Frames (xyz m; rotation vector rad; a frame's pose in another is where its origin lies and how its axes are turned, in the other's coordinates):
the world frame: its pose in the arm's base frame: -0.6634 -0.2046 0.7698 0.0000 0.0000 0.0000
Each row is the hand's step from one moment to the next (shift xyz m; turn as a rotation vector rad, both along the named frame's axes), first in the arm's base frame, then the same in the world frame.
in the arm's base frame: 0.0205 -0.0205 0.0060 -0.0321 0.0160 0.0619
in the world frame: 0.0205 -0.0205 0.0060 -0.0321 0.0160 0.0619
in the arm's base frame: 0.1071 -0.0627 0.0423 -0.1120 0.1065 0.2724
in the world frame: 0.1071 -0.0627 0.0423 -0.1120 0.1065 0.2724
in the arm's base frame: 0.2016 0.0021 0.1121 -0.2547 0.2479 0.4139
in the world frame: 0.2016 0.0021 0.1121 -0.2547 0.2479 0.4139
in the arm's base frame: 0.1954 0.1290 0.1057 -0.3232 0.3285 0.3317
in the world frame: 0.1954 0.1290 0.1057 -0.3232 0.3285 0.3317
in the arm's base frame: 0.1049 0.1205 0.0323 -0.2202 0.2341 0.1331
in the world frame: 0.1049 0.1205 0.0323 -0.2202 0.2341 0.1331
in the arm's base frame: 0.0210 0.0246 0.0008 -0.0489 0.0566 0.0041
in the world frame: 0.0210 0.0246 0.0008 -0.0489 0.0566 0.0041
